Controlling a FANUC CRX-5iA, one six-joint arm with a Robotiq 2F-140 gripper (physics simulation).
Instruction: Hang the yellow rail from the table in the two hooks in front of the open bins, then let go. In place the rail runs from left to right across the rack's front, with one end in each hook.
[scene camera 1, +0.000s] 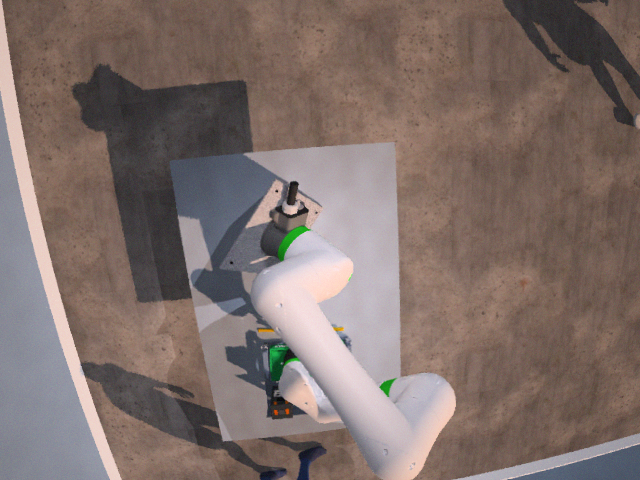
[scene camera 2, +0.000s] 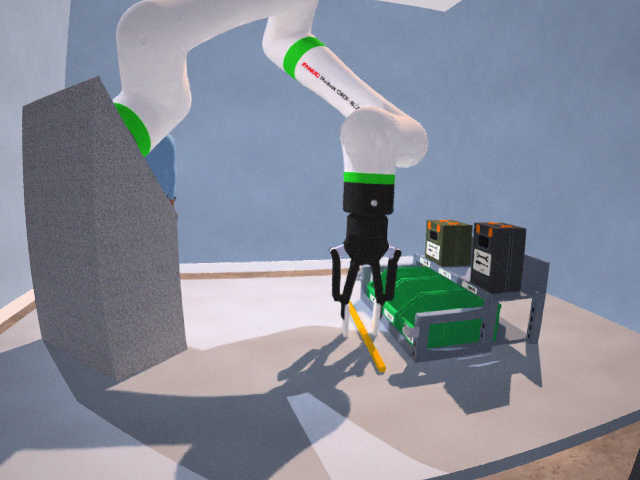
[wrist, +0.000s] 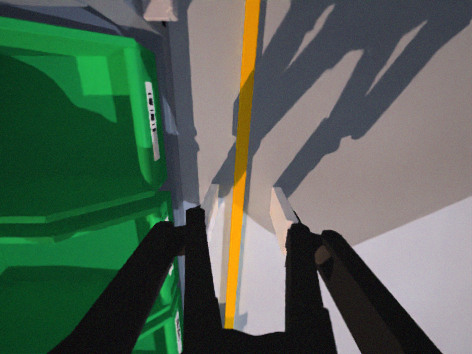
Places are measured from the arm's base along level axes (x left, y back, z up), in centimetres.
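Where they show: gripper, fingertip midpoint: (scene camera 2: 359, 333) (wrist: 244, 198); arm's base at its link origin: (scene camera 1: 280, 233) (scene camera 2: 94, 160).
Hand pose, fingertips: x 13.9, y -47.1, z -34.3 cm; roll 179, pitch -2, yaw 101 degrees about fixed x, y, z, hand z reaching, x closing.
Observation:
Things, the pixels of their top centre, and the offset from my fingertips. "spot": a spot on its surface instead.
- yellow rail at its top centre: (wrist: 236, 220) (scene camera 2: 361, 325) (scene camera 1: 301, 330) dx +2.0, dy -0.3, dz +1.0 cm
- pale hook at a spot on its surface: (wrist: 161, 10) (scene camera 2: 409, 330) spot: dx -11.8, dy -8.1, dz +5.5 cm
- grey rack at a spot on its surface: (scene camera 2: 422, 335) spot: dx -13.0, dy -10.3, dz +5.1 cm
- olive box at its top centre: (scene camera 2: 449, 221) dx +21.0, dy -20.9, dz +19.8 cm
- dark box at its top centre: (scene camera 2: 499, 224) (scene camera 1: 281, 412) dx -1.5, dy -26.2, dz +22.3 cm
The yellow rail (scene camera 1: 266, 330) (scene camera 2: 373, 351) (wrist: 243, 125) lies on the table, parallel to the rack's front and a little apart from it. My gripper (scene camera 2: 360, 330) (wrist: 244, 198) points down over the rail's middle part, partly open. One pale fingertip is on each side of the rail, with a gap to both; the exact fingertip height is hard to tell. A pale hook (scene camera 2: 409, 333) (wrist: 161, 10) sticks out at one front corner of the grey rack (scene camera 2: 422, 335). The other hook cannot be made out clearly. The open green bins (scene camera 2: 434, 294) (wrist: 60, 125) sit in the rack behind the hooks.
An olive box (scene camera 2: 449, 248) and a dark box (scene camera 2: 509, 258) stand on the rack's raised rear shelf. The grey pedestal (scene camera 2: 62, 232) carries the arm, on the other side of the rail from the rack. The bins' front edge is close to the finger on the rack side.

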